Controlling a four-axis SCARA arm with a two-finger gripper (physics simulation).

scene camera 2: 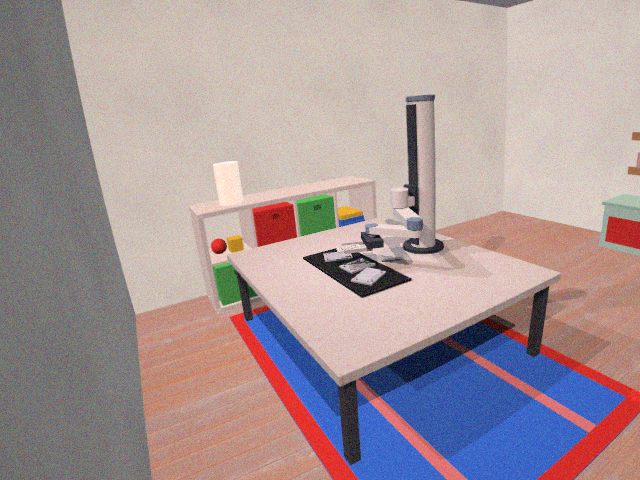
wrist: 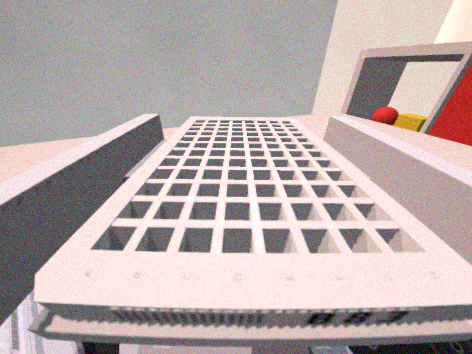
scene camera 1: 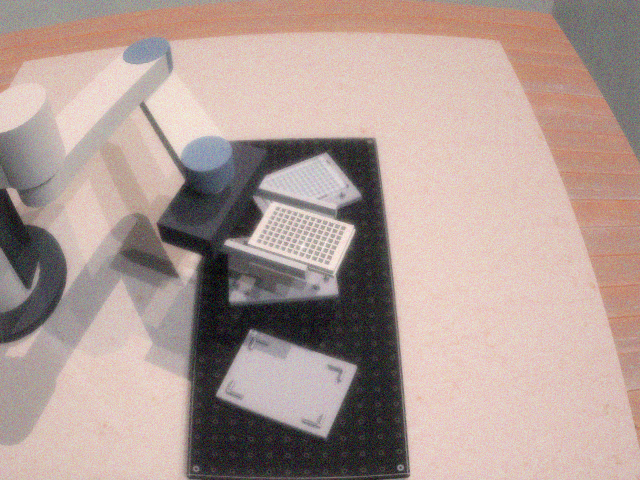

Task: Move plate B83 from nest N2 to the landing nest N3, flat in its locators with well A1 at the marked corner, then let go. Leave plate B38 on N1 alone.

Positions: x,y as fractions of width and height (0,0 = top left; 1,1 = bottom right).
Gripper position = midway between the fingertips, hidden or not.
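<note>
The scene shows the gripper (scene camera 1: 0.50,0.50), and the wrist view shows the gripper (wrist: 0.52,0.37) too.
</note>
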